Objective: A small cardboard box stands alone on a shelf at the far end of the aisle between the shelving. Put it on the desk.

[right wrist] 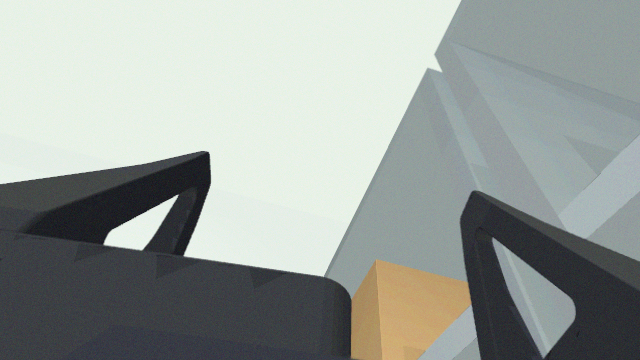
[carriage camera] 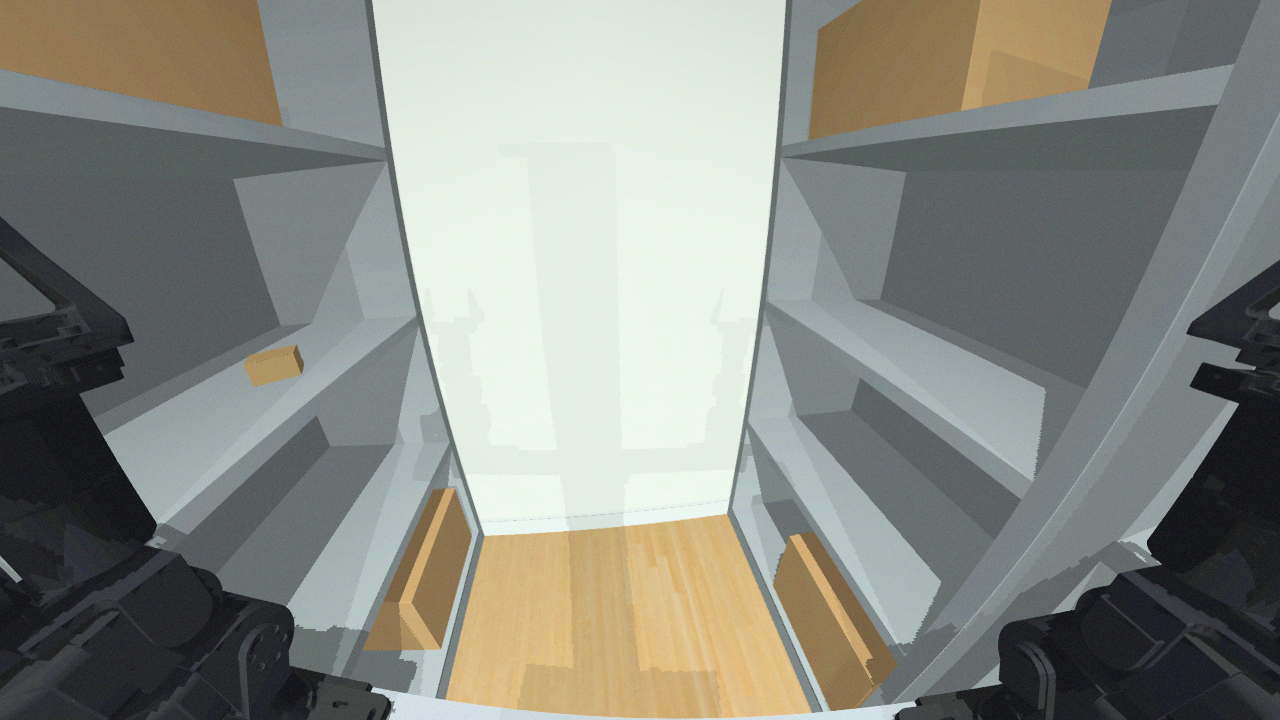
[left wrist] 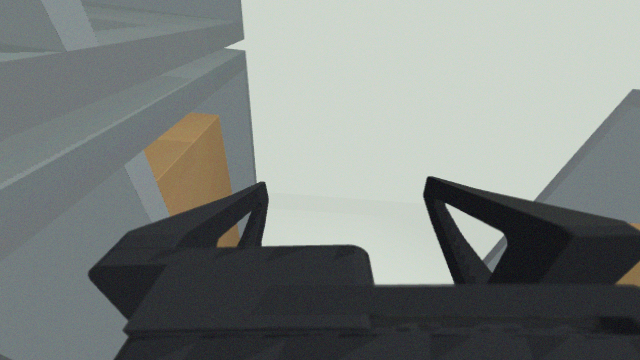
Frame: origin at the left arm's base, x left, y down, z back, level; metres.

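Seen in the pictures: left gripper, between the fingertips: [left wrist: 344,188]; right gripper, between the fingertips: [right wrist: 338,185].
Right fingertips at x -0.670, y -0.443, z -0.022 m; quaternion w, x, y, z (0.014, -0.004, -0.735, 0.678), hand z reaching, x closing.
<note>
Pixels of each thing's top centre, then the offset from my right fingertips to it. "pt": a spot on its surface instead. Level surfaces: height alone.
- small cardboard box, centre of its top: [carriage camera: 271,353] dz -0.460, dx +1.108, dy +0.287 m
- middle shelf, height of its surface: dy +0.337 m
- right unit's upright, a spot on its surface: [carriage camera: 1109,394] pt dz -0.174, dx -0.174, dy +0.194 m
- wooden floor, height of its surface: dy +1.327 m
A small cardboard box [carriage camera: 275,365] stands alone on a middle shelf [carriage camera: 192,429] of the shelving at the left in the carriage camera. The small box does not show in the wrist views. My left gripper [left wrist: 344,188] is open with nothing between its fingers. In the carriage camera it shows in part at the left edge, nearer the camera than the box and apart from it. My right gripper [right wrist: 338,185] is open and empty; part of it shows at the right edge of the carriage camera. The desk does not show in these views.
Shelving lines both sides of the aisle, with the right unit's upright [carriage camera: 1109,394] close by. Large boxes [carriage camera: 134,53] [carriage camera: 895,71] stand on the upper shelves. Flatter boxes [carriage camera: 443,573] [carriage camera: 823,617] stand low on both sides. A pale wall [carriage camera: 680,268] closes the wooden floor [carriage camera: 519,608].
</note>
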